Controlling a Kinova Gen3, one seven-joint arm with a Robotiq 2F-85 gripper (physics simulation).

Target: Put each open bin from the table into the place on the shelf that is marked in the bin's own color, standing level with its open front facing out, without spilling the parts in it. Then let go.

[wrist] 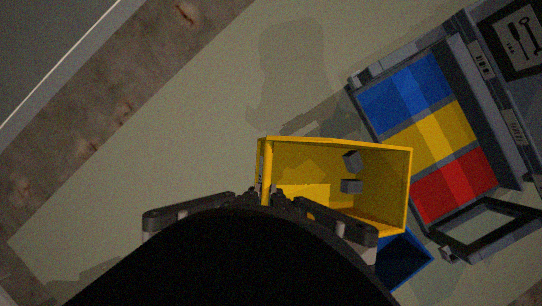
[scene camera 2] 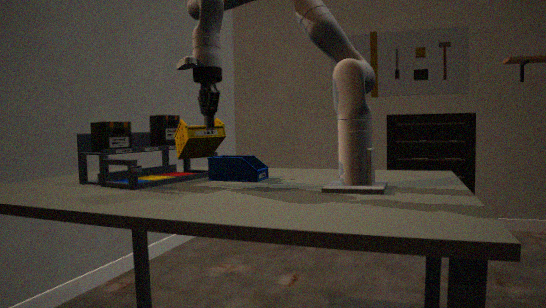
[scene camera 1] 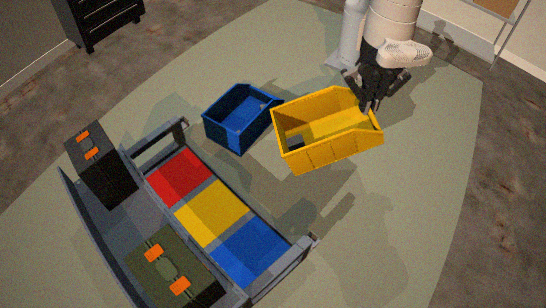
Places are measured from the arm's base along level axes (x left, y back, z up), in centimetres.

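Where they show: gripper, fingertip midpoint: (wrist: 265, 191) (scene camera 2: 209, 130) (scene camera 1: 367, 111); arm's base, link origin: (scene camera 2: 356, 183) (scene camera 1: 351, 58).
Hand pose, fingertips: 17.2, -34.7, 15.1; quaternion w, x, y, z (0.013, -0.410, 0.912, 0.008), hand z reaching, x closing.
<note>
Things, the pixels of their top centre, and the offset from my fingertips, as dx, dy, dz. "*": a spot on its surface instead. Level surfaces: height alone.
- yellow bin, surface spot: (scene camera 1: 332, 150) * -1.1, -10.5, -1.6
- blue bin, surface spot: (scene camera 1: 220, 134) * -24.4, -13.7, -12.0
- dark case, top centre: (scene camera 1: 87, 145) (scene camera 2: 164, 115) -28.5, -38.0, +6.0
- green case, top centre: (scene camera 1: 166, 269) (scene camera 2: 110, 121) -5.6, -41.5, +3.7
- table, surface height: dz -16.2
My gripper (scene camera 1: 369, 111) (scene camera 2: 209, 125) (wrist: 265, 191) is shut on the front lip of the yellow bin (scene camera 1: 332, 150) (scene camera 2: 200, 142) (wrist: 380, 175) and holds it above the table, its back end tilted down. Grey parts lie near its back wall, two of them visible in the wrist view. The blue bin (scene camera 1: 220, 134) (scene camera 2: 232, 169) (wrist: 400, 257) stands on the table beside the shelf (scene camera 1: 280, 272) (scene camera 2: 132, 175) (wrist: 457, 220). The shelf's lower level has a red place (scene camera 1: 180, 175) (wrist: 454, 185), a yellow place (scene camera 1: 212, 210) (wrist: 432, 135) and a blue place (scene camera 1: 252, 250) (wrist: 405, 90).
A dark case (scene camera 1: 107, 172) (scene camera 2: 164, 131) and a green case (scene camera 1: 167, 267) (scene camera 2: 110, 136) stand on the shelf's upper level. Posts and side rails flank the lower places. The arm's base (scene camera 2: 354, 187) stands on the table (scene camera 1: 400, 220) (scene camera 2: 280, 215) (wrist: 200, 125).
</note>
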